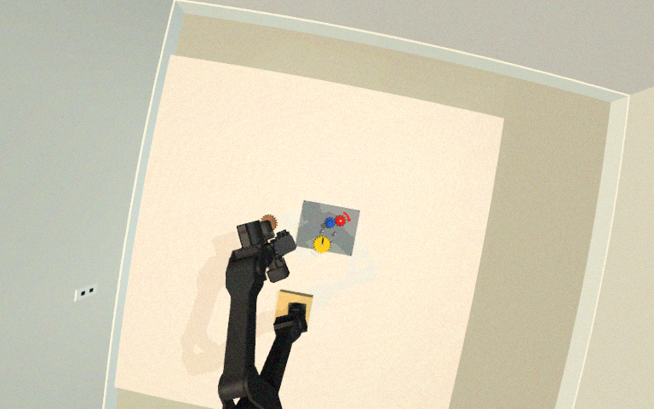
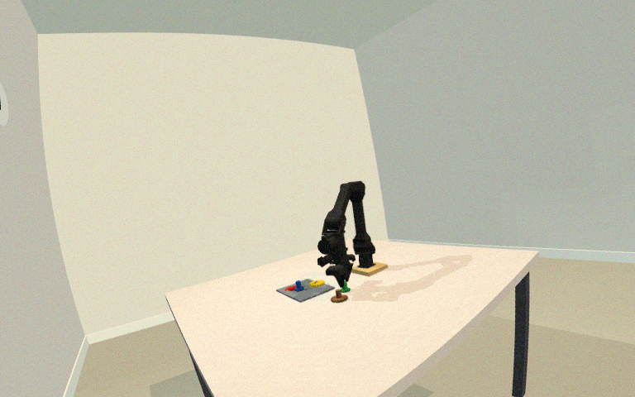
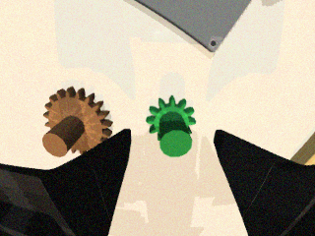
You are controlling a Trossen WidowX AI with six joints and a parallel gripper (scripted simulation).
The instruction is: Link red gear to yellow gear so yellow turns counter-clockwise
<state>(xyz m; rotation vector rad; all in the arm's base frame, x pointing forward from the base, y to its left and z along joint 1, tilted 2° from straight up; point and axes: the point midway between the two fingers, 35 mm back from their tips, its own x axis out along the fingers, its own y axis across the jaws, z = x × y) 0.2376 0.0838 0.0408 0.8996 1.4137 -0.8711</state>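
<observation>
The blue gear lies 9 cm ahead of my gripper tip and 18 cm to the right of it. Also, from my gripper tip: brown gear 7 cm ahead, 4 cm to the left, 1 cm below; then yellow gear 1 cm ahead, 16 cm to the right, 1 cm below; then green gear 1 cm below.
</observation>
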